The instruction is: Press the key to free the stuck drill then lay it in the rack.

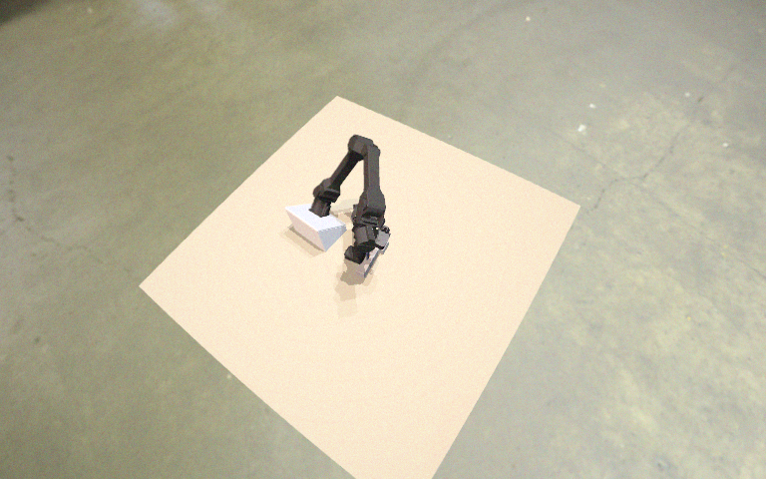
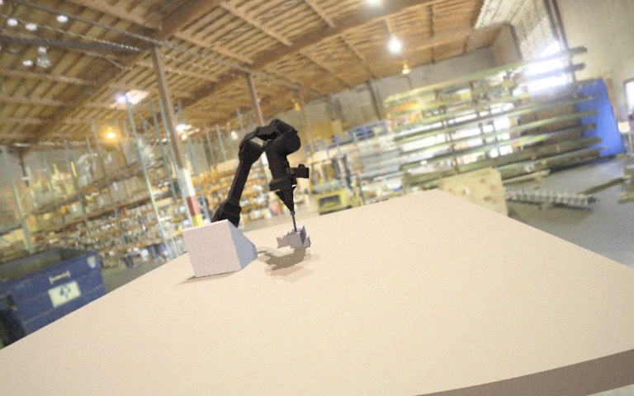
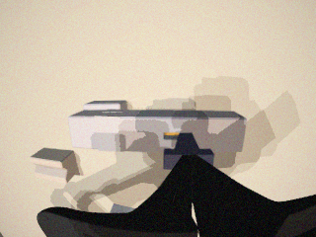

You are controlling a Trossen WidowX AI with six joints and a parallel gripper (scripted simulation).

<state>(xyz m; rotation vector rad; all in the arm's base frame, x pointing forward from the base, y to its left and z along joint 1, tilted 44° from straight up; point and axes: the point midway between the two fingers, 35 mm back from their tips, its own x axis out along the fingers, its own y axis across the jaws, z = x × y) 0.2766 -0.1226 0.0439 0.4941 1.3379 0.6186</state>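
Now: gripper tip 3 cm above the blue key. From my gripper tip the other things lie so: drill: 8 cm below, 5 cm to the left, 1 cm behind; then rack: 18 cm to the left, 11 cm below, 10 cm behind; then housing block: 9 cm below, 3 cm to the left, 1 cm behind.
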